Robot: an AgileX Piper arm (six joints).
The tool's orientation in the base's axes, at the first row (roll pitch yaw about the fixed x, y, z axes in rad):
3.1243 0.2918 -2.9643
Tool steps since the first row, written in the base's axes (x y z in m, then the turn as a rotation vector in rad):
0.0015 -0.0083 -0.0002 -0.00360 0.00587 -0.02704
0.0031 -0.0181 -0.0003 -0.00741 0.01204 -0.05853
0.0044 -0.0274 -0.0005 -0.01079 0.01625 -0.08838
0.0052 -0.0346 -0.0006 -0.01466 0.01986 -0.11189
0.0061 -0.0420 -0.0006 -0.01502 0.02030 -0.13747
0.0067 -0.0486 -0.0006 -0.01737 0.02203 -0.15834
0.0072 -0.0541 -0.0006 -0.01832 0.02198 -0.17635
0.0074 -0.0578 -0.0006 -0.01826 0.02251 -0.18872
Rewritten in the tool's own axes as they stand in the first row. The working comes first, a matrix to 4 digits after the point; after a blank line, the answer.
The tool's axes in the first row as the columns of a matrix, in the base's axes (used below as rounded here):
-0.9427 -0.1812 0.2801
-0.1689 0.9833 0.0677
-0.2877 0.0166 -0.9576

0.0000 -0.0084 0.0000 0.01018 0.00598 0.02528
0.0002 -0.0184 -0.0001 0.02179 0.01221 0.05479
0.0006 -0.0277 -0.0001 0.03285 0.01647 0.08271
0.0011 -0.0350 -0.0003 0.04266 0.02033 0.10438
0.0015 -0.0424 -0.0006 0.05028 0.02040 0.12881
0.0021 -0.0490 -0.0008 0.05821 0.02218 0.14825
0.0025 -0.0545 -0.0011 0.06429 0.02201 0.16523
0.0030 -0.0582 -0.0013 0.06771 0.02231 0.17713

